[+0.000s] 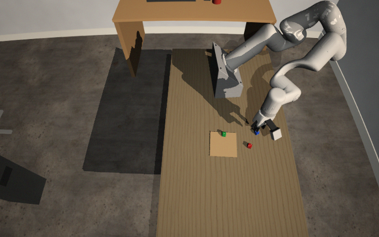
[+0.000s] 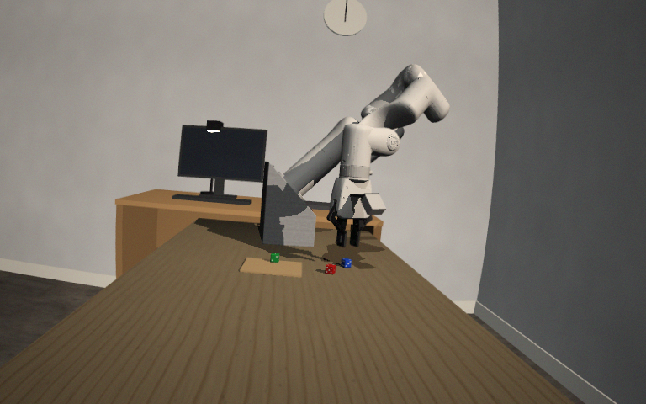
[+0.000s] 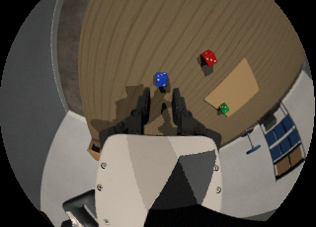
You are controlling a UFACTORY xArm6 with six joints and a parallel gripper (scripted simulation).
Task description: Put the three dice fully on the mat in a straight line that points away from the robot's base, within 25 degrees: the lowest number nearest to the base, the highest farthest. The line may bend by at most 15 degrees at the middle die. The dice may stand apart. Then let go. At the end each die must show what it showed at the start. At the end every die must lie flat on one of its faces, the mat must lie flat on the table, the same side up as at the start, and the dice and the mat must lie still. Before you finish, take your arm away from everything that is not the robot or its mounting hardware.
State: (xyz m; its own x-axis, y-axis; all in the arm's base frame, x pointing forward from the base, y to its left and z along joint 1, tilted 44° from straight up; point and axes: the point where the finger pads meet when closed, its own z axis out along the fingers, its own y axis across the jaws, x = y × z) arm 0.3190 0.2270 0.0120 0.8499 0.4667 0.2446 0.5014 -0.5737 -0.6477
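The blue die lies 60 mm below my hand. Round my hand: red die: 80 mm ahead, 60 mm below, 40 mm to the right; green die: 180 mm to the right, 60 mm below, 30 mm ahead; tan mat: 180 mm to the right, 80 mm ahead, 70 mm below.
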